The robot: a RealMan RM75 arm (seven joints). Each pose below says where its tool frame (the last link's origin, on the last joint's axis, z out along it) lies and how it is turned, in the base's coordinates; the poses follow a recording.
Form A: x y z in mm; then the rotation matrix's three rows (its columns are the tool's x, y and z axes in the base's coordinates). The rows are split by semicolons.
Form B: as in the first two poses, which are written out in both.
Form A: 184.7, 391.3, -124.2; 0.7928, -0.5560, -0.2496; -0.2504, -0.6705, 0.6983; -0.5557, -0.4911, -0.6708
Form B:
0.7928, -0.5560, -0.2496, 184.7
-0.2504, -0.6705, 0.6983, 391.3
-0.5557, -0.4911, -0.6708, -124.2
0, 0, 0, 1

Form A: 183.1, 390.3, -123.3; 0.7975, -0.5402, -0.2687; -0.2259, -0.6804, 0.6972; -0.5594, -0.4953, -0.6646
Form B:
0.7975, -0.5402, -0.2687, 183.1
-0.2259, -0.6804, 0.6972, 390.3
-0.5594, -0.4953, -0.6646, -123.3
0, 0, 0, 1

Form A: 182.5, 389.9, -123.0; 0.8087, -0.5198, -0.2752; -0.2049, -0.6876, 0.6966; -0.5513, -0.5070, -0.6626
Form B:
0.8087, -0.5198, -0.2752, 182.5
-0.2049, -0.6876, 0.6966, 389.9
-0.5513, -0.5070, -0.6626, -123.0
0, 0, 0, 1

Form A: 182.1, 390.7, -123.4; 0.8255, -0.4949, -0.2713; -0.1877, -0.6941, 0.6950; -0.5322, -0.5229, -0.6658
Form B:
0.8255, -0.4949, -0.2713, 182.1
-0.1877, -0.6941, 0.6950, 390.7
-0.5322, -0.5229, -0.6658, -123.4
0, 0, 0, 1

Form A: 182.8, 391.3, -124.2; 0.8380, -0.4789, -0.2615; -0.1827, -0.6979, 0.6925; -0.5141, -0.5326, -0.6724
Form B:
0.8380, -0.4789, -0.2615, 182.8
-0.1827, -0.6979, 0.6925, 391.3
-0.5141, -0.5326, -0.6724, -124.2
0, 0, 0, 1

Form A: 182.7, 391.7, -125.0; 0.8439, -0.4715, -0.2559; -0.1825, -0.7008, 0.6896; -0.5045, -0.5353, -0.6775
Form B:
0.8439, -0.4715, -0.2559, 182.7
-0.1825, -0.7008, 0.6896, 391.7
-0.5045, -0.5353, -0.6775, -125.0
0, 0, 0, 1

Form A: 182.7, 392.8, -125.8; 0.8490, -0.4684, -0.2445; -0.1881, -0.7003, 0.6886; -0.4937, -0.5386, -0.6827
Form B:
0.8490, -0.4684, -0.2445, 182.7
-0.1881, -0.7003, 0.6886, 392.8
-0.4937, -0.5386, -0.6827, -125.8
0, 0, 0, 1

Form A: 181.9, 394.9, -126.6; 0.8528, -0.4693, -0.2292; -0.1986, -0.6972, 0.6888; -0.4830, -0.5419, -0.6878
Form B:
0.8528, -0.4693, -0.2292, 181.9
-0.1986, -0.6972, 0.6888, 394.9
-0.4830, -0.5419, -0.6878, -126.6
0, 0, 0, 1

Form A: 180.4, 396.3, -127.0; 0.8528, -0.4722, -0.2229; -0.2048, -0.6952, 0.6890; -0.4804, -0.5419, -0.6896
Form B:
0.8528, -0.4722, -0.2229, 180.4
-0.2048, -0.6952, 0.6890, 396.3
-0.4804, -0.5419, -0.6896, -127.0
0, 0, 0, 1

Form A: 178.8, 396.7, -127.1; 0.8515, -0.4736, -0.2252; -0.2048, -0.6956, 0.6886; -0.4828, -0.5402, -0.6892
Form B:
0.8515, -0.4736, -0.2252, 178.8
-0.2048, -0.6956, 0.6886, 396.7
-0.4828, -0.5402, -0.6892, -127.1
0, 0, 0, 1

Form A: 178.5, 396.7, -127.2; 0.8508, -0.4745, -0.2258; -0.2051, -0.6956, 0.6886; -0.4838, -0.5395, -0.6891
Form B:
0.8508, -0.4745, -0.2258, 178.5
-0.2051, -0.6956, 0.6886, 396.7
-0.4838, -0.5395, -0.6891, -127.2
0, 0, 0, 1

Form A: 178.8, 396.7, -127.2; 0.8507, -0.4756, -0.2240; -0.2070, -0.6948, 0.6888; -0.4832, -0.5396, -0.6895
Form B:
0.8507, -0.4756, -0.2240, 178.8
-0.2070, -0.6948, 0.6888, 396.7
-0.4832, -0.5396, -0.6895, -127.2
0, 0, 0, 1

